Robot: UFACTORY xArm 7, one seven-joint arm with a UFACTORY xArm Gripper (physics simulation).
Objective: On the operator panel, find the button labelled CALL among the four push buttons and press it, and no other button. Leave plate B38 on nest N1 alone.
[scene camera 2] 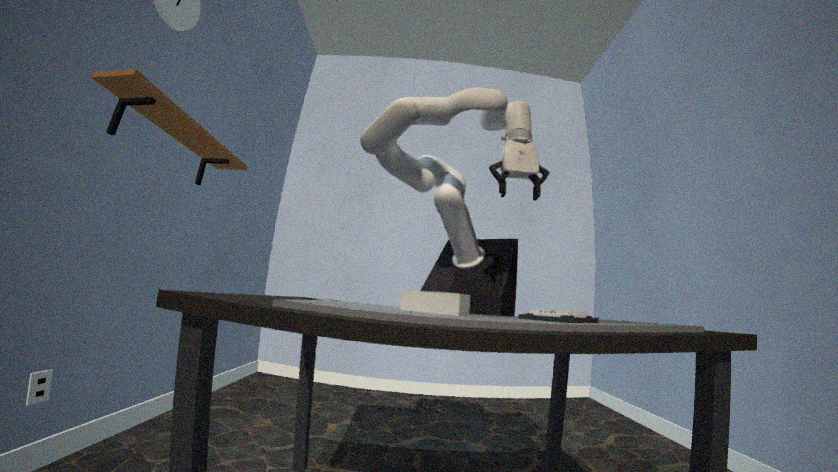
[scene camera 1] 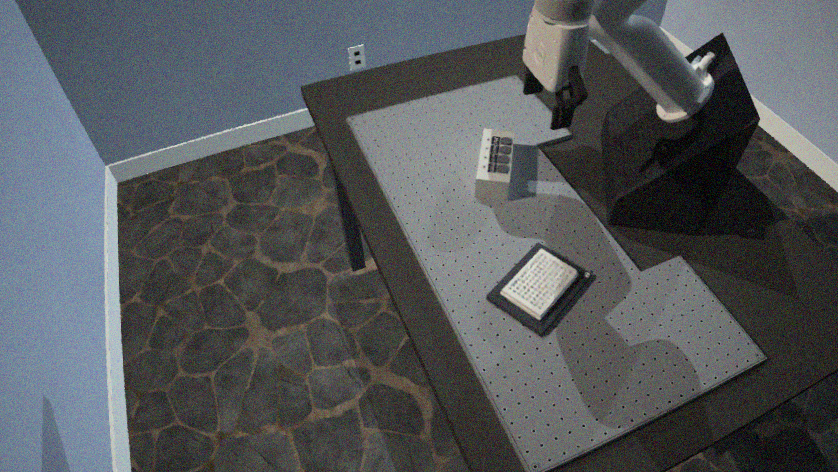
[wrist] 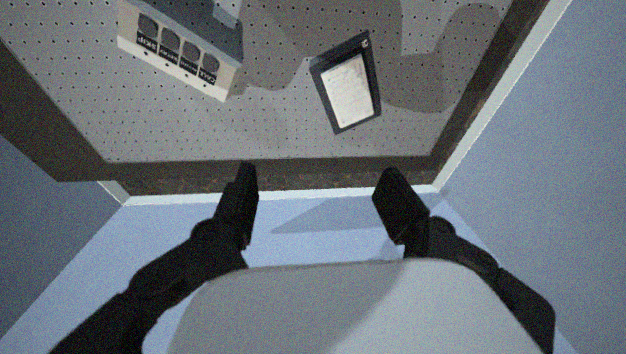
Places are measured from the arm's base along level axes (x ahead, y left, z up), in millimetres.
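Where they show: gripper, fingertip midpoint: (scene camera 2: 519, 197) (scene camera 1: 545, 109) (wrist: 320, 181); arm's base, origin of the base link: (scene camera 2: 468, 257) (scene camera 1: 685, 97).
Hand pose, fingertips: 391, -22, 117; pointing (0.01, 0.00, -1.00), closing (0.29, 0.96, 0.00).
Each offset is from my fingertips to the centre of the thing, as dx, dy, dz. Level surfaces: height alone.
The operator panel @(-86, -189, -292) (scene camera 1: 492, 188) (scene camera 2: 435, 302) (wrist: 231, 82) is a pale box with four round dark buttons in a row. In the wrist view, the CALL button @(-67, -145, -267) (wrist: 211, 63) is the end one nearest the plate, its label upside down. The SKIP button @(-131, -209, -267) (wrist: 148, 24) is at the other end; the two middle labels are too blurred to read surely. Plate B38 @(+45, +98, -300) (scene camera 1: 540, 282) (scene camera 2: 554, 312) (wrist: 348, 90), white, lies on dark nest N1 (scene camera 1: 542, 328) (wrist: 337, 55). My gripper (scene camera 1: 548, 104) (scene camera 2: 519, 197) (wrist: 320, 181) is open and empty, high above the table, apart from panel and plate.
The panel and nest stand on a grey perforated board @(dz -320) (scene camera 1: 433, 216) (wrist: 165, 135) on the dark table (scene camera 1: 404, 310) (scene camera 2: 375, 332). The black arm mount (scene camera 1: 662, 170) (scene camera 2: 498, 281) stands behind. An orange-brown shelf (scene camera 2: 175, 126) hangs on the left wall in scene camera 2.
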